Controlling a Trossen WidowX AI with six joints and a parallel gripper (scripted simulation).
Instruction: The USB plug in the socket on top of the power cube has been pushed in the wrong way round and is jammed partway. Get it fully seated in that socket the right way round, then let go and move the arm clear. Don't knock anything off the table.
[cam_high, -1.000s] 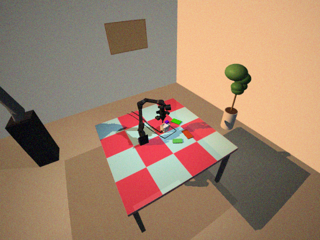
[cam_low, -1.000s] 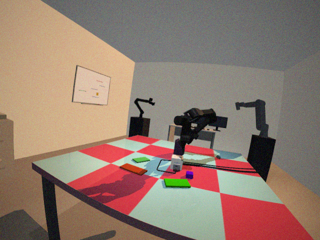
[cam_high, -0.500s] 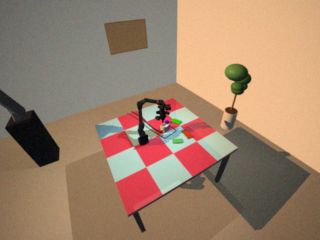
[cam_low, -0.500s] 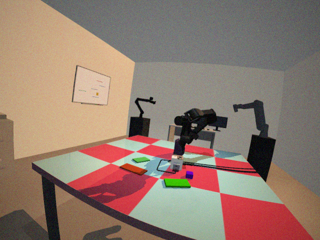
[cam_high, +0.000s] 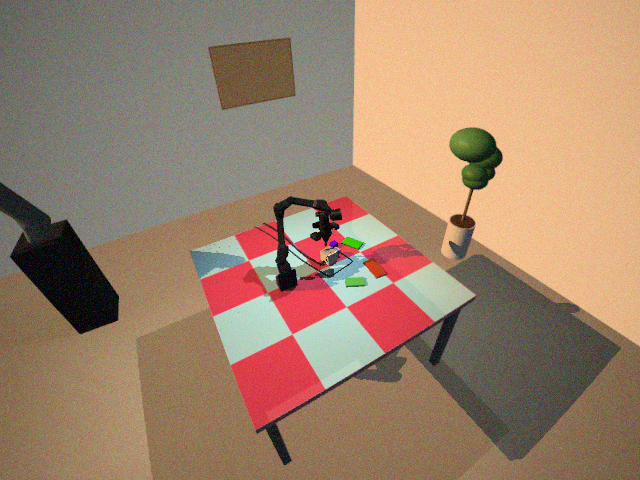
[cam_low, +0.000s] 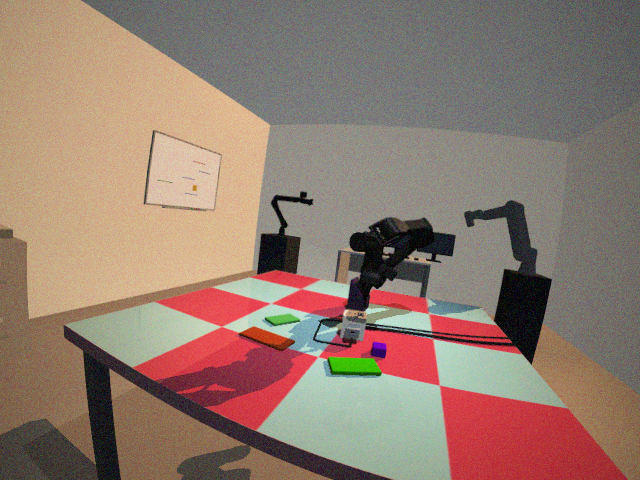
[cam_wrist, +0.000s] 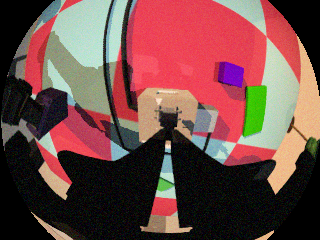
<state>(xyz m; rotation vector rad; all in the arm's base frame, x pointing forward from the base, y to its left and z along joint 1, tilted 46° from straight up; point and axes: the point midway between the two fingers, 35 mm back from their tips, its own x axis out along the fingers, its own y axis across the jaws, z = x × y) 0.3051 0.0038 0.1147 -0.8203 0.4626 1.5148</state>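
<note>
Right now my gripper tip is 2 cm above the dark USB plug. The rest, counted from my gripper tip: orange slab: 21 cm ahead, 23 cm to the right, 13 cm below; then purple block: 10 cm ahead, 9 cm to the left, 12 cm below; then green slab: 22 cm ahead, 4 cm to the left, 13 cm below.
</note>
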